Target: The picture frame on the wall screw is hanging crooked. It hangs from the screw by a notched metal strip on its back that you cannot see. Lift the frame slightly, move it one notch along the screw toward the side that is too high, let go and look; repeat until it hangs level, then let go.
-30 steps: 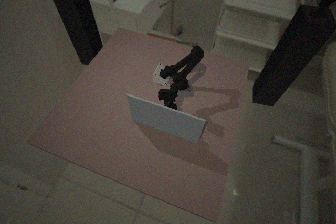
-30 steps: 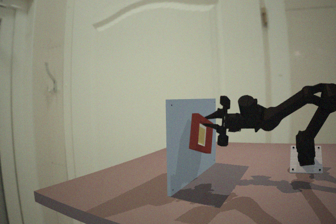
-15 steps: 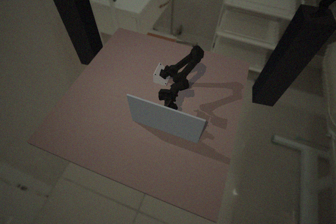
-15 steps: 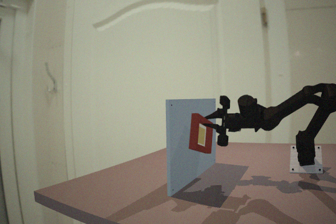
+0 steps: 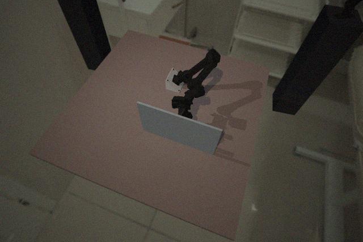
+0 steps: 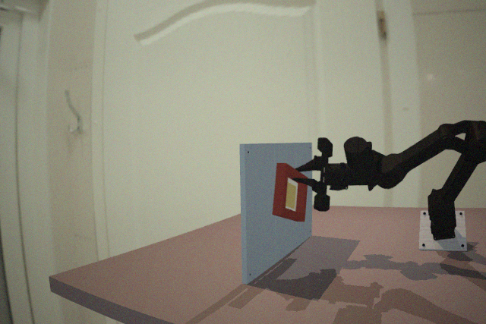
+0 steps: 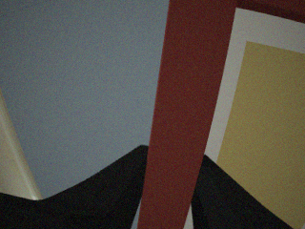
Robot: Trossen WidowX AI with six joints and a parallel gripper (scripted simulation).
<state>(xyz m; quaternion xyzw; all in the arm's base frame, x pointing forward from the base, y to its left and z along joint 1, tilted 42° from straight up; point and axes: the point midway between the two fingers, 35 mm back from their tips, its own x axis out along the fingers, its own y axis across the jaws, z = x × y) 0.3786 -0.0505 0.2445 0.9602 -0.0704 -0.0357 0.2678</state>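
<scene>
Now: the red picture frame 10 mm ahead of my gripper tip, 20 mm to the left of it and 50 mm below it. Round my gripper tip: wall panel (20 mm ahead, 70 mm below).
</scene>
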